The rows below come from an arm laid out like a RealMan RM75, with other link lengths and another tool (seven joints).
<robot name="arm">
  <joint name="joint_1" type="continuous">
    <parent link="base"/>
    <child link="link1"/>
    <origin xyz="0 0 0.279"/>
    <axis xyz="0 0 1"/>
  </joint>
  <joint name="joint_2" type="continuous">
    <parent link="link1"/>
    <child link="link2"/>
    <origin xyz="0 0 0"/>
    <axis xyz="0 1 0"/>
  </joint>
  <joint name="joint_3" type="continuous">
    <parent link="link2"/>
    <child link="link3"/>
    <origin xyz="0 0 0.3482"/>
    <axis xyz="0 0 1"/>
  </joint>
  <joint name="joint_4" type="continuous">
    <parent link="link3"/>
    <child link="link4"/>
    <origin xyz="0 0 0"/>
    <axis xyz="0 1 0"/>
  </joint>
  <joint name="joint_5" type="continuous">
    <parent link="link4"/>
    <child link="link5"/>
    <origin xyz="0 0 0.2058"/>
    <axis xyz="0 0 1"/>
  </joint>
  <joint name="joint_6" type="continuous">
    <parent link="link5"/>
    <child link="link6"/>
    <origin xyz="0 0 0"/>
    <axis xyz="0 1 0"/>
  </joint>
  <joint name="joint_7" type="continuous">
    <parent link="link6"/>
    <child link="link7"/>
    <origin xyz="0 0 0.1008"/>
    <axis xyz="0 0 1"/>
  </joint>
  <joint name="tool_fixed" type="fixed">
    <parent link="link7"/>
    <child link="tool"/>
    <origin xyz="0.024 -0.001 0.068" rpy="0 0.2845 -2.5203"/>
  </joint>
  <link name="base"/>
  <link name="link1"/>
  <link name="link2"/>
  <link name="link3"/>
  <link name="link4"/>
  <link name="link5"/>
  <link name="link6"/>
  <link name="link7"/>
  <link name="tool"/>
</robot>
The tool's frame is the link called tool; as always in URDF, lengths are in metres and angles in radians. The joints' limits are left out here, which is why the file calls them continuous.
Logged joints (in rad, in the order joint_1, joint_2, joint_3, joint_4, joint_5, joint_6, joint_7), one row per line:
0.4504 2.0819 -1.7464 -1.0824 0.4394 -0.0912 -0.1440
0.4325 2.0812 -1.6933 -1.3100 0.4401 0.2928 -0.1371
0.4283 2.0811 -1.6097 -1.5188 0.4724 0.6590 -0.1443
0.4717 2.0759 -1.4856 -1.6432 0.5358 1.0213 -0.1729
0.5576 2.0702 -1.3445 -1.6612 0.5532 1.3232 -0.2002
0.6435 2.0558 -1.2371 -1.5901 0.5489 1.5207 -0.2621
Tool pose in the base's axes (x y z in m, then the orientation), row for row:
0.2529 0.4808 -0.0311 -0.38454 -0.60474 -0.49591 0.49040
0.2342 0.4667 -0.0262 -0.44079 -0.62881 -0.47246 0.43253
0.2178 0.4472 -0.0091 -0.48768 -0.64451 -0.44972 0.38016
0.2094 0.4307 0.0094 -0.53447 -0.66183 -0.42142 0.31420
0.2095 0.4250 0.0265 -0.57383 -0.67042 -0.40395 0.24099
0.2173 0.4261 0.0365 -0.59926 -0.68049 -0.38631 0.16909
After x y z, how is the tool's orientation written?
As a quaternion, x y z w.
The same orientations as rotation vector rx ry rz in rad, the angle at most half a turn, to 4 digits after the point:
-0.9339 -1.4687 -1.2044
-1.0985 -1.5671 -1.1775
-1.2452 -1.6457 -1.1483
-1.4088 -1.7445 -1.1108
-1.5697 -1.8339 -1.1050
-1.7035 -1.9344 -1.0982

